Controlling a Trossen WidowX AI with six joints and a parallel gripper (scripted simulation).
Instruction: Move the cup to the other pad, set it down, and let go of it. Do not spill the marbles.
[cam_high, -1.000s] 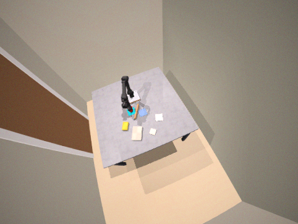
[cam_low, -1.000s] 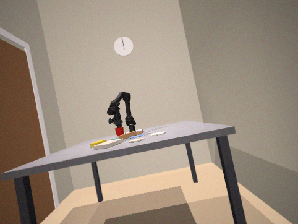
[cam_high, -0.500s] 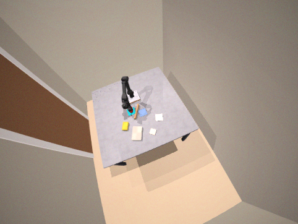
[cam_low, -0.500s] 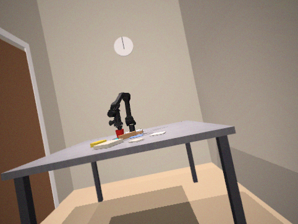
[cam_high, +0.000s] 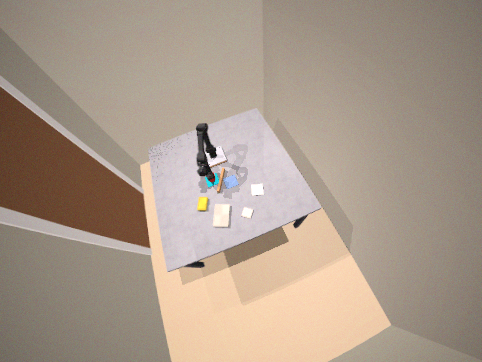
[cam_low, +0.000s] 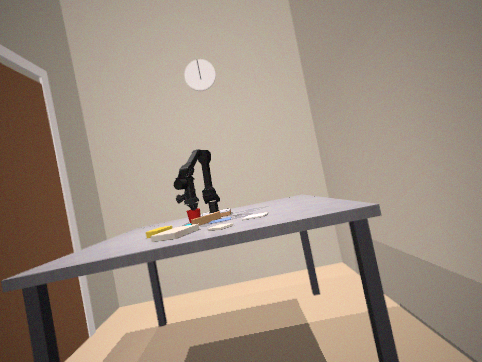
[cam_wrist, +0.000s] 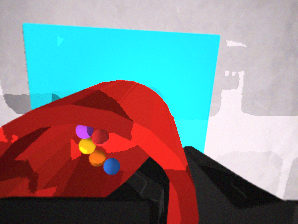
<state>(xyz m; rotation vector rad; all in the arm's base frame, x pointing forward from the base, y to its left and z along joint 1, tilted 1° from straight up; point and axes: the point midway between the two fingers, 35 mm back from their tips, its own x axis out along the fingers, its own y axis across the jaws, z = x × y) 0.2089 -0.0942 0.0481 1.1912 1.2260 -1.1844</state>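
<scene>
The cyan pad lies 3 cm ahead of my gripper tip and 5 cm below it. Also, from my gripper tip: yellow block: 22 cm ahead, 15 cm to the right, 3 cm below; wooden bar: 8 cm ahead, 7 cm to the left, 3 cm below.
</scene>
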